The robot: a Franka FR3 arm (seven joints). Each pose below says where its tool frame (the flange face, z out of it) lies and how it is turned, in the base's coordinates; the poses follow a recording.
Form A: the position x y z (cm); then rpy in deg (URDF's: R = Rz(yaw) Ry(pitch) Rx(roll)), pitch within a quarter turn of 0, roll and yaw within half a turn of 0.
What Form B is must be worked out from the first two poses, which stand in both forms.
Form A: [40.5 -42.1 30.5 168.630 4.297 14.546]
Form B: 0.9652 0.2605 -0.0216 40.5; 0.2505 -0.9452 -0.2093 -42.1; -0.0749 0.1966 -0.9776 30.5; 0 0 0 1
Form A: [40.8 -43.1 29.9 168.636 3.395 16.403]
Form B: 0.9576 0.2880 -0.0001 40.8; 0.2819 -0.9372 -0.2054 -43.1; -0.0592 0.1967 -0.9787 29.9; 0 0 0 1
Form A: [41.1 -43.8 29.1 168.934 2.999 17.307]
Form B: 0.9534 0.3015 0.0081 41.1; 0.2971 -0.9340 -0.1985 -43.8; -0.0523 0.1917 -0.9801 29.1; 0 0 0 1
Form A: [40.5 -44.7 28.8 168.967 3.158 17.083]
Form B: 0.9544 0.2984 0.0045 40.5; 0.2933 -0.9351 -0.1988 -44.7; -0.0551 0.1911 -0.9800 28.8; 0 0 0 1
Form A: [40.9 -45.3 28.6 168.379 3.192 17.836]
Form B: 0.9505 0.3107 0.0098 40.9; 0.3058 -0.9290 -0.2085 -45.3; -0.0557 0.2011 -0.9780 28.6; 0 0 0 1
